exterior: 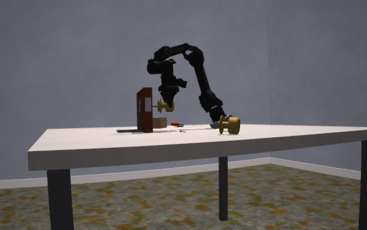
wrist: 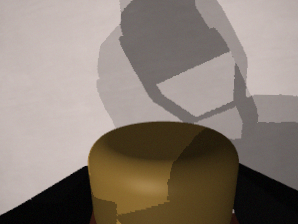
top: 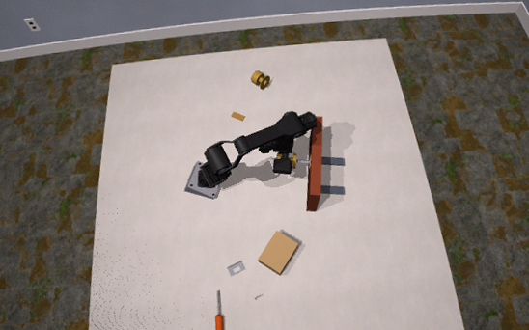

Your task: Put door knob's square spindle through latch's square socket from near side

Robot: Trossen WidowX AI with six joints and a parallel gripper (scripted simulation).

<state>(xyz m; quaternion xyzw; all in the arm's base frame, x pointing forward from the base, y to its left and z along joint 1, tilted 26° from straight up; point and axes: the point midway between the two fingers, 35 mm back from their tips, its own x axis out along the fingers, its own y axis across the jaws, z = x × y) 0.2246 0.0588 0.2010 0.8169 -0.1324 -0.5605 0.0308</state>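
The grey latch socket is 110 mm ahead of my hand, 30 mm below it and 20 mm to the right of it. The rest, counted from my hand: red-brown wooden door slab (110 mm ahead, 40 mm below, 20 mm to the right); grey latch plate (140 mm ahead, 130 mm to the left, 30 mm below); tan cardboard box (320 mm to the right, 110 mm below, 40 mm behind).
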